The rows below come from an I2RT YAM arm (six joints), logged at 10 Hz.
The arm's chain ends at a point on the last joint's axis. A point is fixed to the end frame.
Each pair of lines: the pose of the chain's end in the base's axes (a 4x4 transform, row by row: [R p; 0 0 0 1], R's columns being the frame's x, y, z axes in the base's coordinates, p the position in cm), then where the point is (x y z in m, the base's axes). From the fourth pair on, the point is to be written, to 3 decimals.
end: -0.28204 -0.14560 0.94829 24.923; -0.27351 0.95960 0.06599 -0.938; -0.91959 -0.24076 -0.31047 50.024; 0 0 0 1
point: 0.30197 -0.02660 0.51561
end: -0.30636 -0.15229 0.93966 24.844; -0.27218 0.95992 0.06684 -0.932; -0.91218 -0.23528 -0.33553 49.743; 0 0 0 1
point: 0.30157 -0.02654 0.51136
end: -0.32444 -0.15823 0.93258 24.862; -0.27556 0.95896 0.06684 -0.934; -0.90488 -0.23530 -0.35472 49.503; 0 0 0 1
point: 0.30205 -0.02645 0.50794
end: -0.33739 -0.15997 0.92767 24.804; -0.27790 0.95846 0.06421 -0.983; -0.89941 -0.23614 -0.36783 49.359; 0 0 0 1
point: 0.302 -0.027 0.506
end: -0.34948 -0.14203 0.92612 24.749; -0.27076 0.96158 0.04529 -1.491; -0.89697 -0.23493 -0.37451 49.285; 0 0 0 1
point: 0.301 -0.033 0.505
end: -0.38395 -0.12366 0.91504 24.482; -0.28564 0.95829 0.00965 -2.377; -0.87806 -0.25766 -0.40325 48.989; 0 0 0 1
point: 0.298 -0.043 0.501
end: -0.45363 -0.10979 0.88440 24.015; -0.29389 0.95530 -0.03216 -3.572; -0.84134 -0.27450 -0.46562 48.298; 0 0 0 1
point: 0.293 -0.057 0.491
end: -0.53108 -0.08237 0.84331 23.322; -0.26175 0.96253 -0.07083 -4.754; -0.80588 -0.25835 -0.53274 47.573; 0 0 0 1
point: 0.286 -0.071 0.479
